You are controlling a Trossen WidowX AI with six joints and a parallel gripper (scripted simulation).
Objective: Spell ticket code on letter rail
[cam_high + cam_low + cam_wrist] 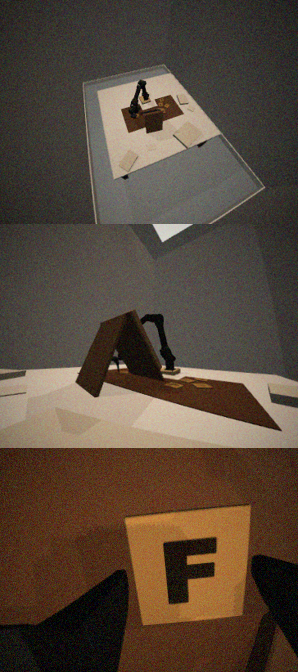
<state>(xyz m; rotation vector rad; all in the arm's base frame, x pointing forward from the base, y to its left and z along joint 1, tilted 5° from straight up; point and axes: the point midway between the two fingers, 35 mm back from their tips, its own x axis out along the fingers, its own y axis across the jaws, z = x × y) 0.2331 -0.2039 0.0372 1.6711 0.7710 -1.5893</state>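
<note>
Now: gripper tip 12 cm to the right of the white ticket, 9 cm below it and 5 cm short of it. The rest, counted from my gripper tip: pale slip: 46 cm ahead, 5 cm to the left; then brown mat: 22 cm to the left, 3 cm behind.
</note>
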